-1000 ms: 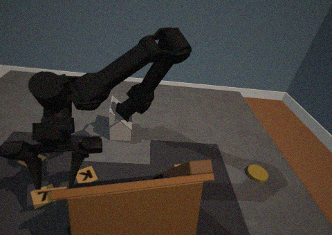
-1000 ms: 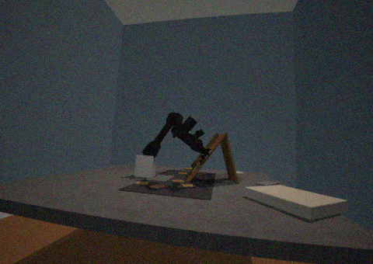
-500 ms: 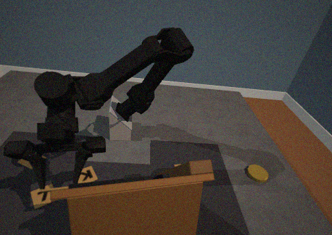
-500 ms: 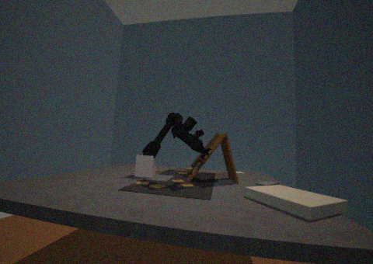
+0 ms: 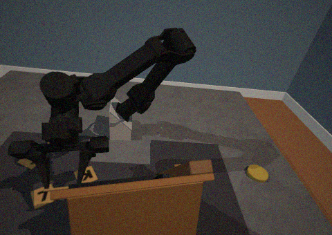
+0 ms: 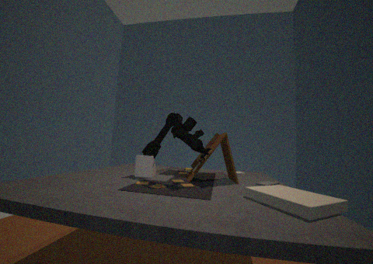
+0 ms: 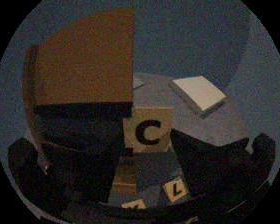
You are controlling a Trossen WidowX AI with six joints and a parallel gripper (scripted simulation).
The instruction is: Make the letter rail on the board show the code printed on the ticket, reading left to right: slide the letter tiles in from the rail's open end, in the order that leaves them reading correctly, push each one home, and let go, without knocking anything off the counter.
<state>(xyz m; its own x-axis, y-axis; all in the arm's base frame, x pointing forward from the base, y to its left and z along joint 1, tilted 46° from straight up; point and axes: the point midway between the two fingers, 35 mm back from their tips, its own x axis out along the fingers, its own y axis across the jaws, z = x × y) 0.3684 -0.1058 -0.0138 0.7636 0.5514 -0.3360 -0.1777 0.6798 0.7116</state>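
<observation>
Right now the ticket is 110 mm to the left of my gripper tip, 80 mm below it and 70 mm behind it. The rest, counted from my gripper tip: dark mat 190 mm behind, 160 mm below, 80 mm to the left; then tile 310 mm behind, 160 mm below, 140 mm to the right; then long white slab 340 mm ahead, 260 mm to the right, 140 mm below.
</observation>
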